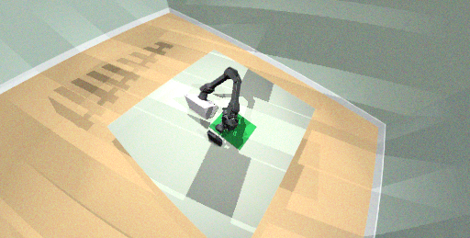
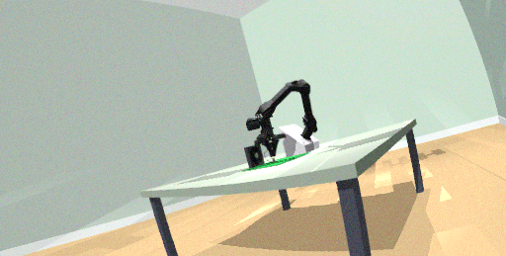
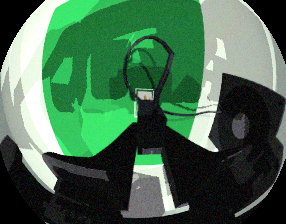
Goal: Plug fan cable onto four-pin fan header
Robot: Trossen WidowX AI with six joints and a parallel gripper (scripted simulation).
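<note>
The dark fan plug is 10 mm ahead of my gripper tip and 10 mm above it. Round my gripper tip: green board 40 mm ahead, 50 mm to the left, 60 mm below; then black fan 20 mm ahead, 120 mm to the right, 20 mm above.
</note>
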